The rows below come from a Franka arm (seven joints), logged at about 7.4 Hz.
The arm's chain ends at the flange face. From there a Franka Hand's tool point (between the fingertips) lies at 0.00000 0.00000 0.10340 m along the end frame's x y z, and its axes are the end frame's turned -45 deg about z.
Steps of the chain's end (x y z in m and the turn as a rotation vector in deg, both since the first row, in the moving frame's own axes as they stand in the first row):
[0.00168, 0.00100, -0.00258, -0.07, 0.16, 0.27]
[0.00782, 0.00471, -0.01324, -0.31, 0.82, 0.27]
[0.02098, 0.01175, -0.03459, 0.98, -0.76, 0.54]
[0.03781, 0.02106, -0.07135, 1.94, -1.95, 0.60]
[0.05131, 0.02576, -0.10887, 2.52, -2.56, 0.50]
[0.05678, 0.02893, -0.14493, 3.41, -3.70, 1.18]
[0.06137, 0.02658, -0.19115, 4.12, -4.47, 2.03]
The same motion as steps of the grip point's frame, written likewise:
[0.00059, 0.00219, -0.00258, -0.16, 0.06, 0.27]
[0.00285, 0.01030, -0.01325, -0.80, 0.36, 0.27]
[0.00682, 0.02092, -0.03461, 1.23, 0.16, 0.54]
[0.01186, 0.03667, -0.07147, 2.75, -0.01, 0.60]
[0.01804, 0.04802, -0.10907, 3.59, -0.03, 0.50]
[0.01942, 0.05154, -0.14533, 5.03, -0.21, 1.18]
[0.02435, 0.05124, -0.19173, 6.07, -0.25, 2.03]

